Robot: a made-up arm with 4 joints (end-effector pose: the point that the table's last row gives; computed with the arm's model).
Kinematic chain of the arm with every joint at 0, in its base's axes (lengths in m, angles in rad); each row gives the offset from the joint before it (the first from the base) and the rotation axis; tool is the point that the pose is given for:
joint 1: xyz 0 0 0.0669 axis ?
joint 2: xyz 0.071 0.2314 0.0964 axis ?
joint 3: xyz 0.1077 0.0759 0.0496 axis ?
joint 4: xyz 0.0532 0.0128 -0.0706 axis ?
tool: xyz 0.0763 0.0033 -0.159
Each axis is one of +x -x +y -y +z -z.
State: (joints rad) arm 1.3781 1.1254 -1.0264 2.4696
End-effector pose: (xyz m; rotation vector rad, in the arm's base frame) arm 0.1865 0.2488 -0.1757 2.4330 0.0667 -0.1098
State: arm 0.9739 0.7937 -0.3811 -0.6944
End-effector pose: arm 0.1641 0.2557 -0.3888 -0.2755 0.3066 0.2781
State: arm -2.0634 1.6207 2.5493 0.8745
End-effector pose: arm -0.1687 -0.1065 0.3270 0.6944 2.1836 -0.2232
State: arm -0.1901 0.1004 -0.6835 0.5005
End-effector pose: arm 0.2453 0.2047 0.0394 -0.3015 0.1981 -0.5508
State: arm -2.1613 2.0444 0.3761 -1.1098
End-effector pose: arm -0.2464 -0.1513 0.2790 -1.0902 1.4542 -2.5063
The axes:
joint 1: -x
joint 2: +z
joint 3: +z
joint 4: -x

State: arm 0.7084 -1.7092 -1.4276 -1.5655
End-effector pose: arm 0.0026 0.0065 0.1639 0.0031 -2.8466 -1.3188
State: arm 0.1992 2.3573 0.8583 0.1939
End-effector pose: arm -0.1891 0.2375 -0.0639 -0.0222 -0.0081 -3.0689
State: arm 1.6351 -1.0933 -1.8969 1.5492
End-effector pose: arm 0.0379 0.0495 -0.2324 0.2373 0.1344 3.1265
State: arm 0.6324 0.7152 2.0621 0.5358
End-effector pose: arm 0.0049 0.3392 -0.2598 -0.2868 0.1363 2.8204
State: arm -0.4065 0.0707 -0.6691 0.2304
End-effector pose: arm 0.2686 0.2384 0.0822 0.1708 0.1876 -0.5690
